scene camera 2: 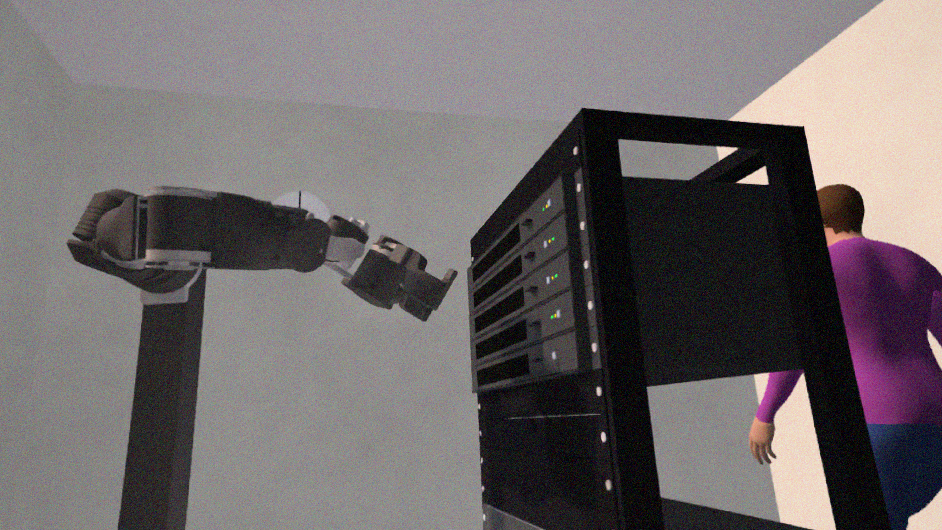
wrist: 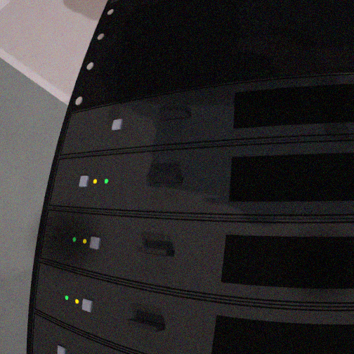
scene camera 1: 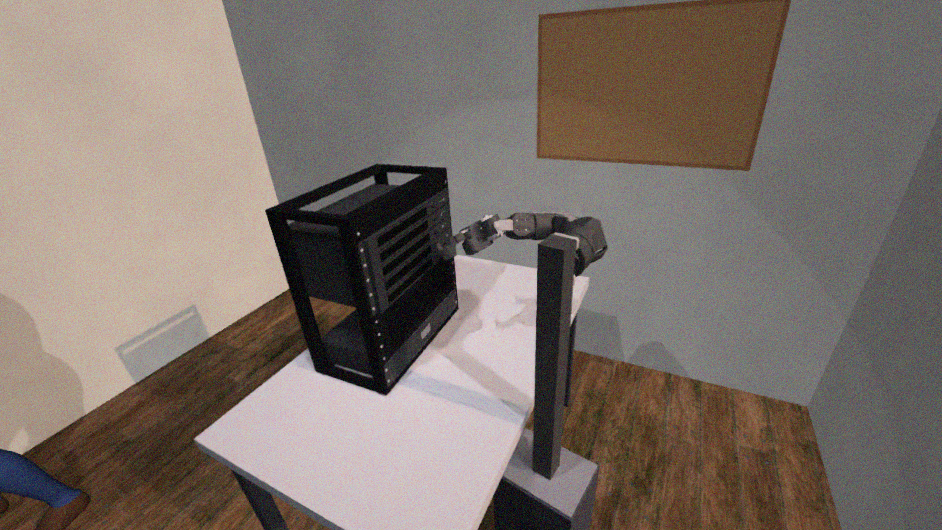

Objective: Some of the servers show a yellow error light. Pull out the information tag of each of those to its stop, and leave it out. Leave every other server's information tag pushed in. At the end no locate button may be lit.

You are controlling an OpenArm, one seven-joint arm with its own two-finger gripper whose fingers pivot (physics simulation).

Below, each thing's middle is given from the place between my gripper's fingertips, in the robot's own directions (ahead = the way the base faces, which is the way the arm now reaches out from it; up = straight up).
My gripper is now 25 cm short of the black rack (scene camera 2: 659, 281), 12 cm above it and 9 cm to the right of it.
